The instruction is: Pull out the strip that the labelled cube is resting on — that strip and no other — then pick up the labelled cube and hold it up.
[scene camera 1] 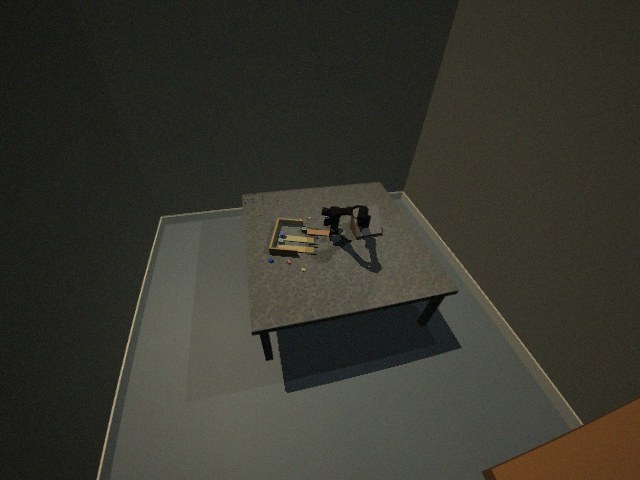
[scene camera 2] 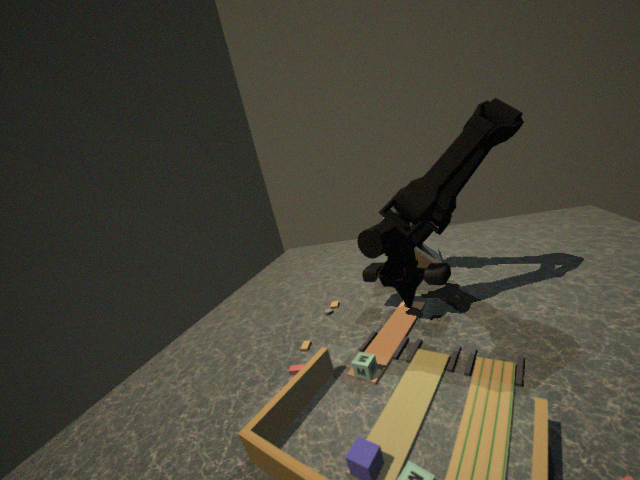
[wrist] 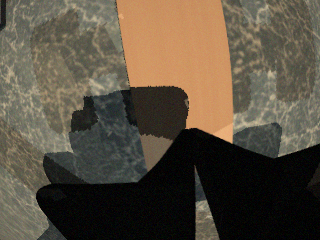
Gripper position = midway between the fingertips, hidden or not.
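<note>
Scene camera 2 shows the gripper (scene camera 2: 409, 307) and a strip (scene camera 2: 386, 342). The wrist view shows the strip (wrist: 178, 66) and the gripper (wrist: 189, 136) as well.
</note>
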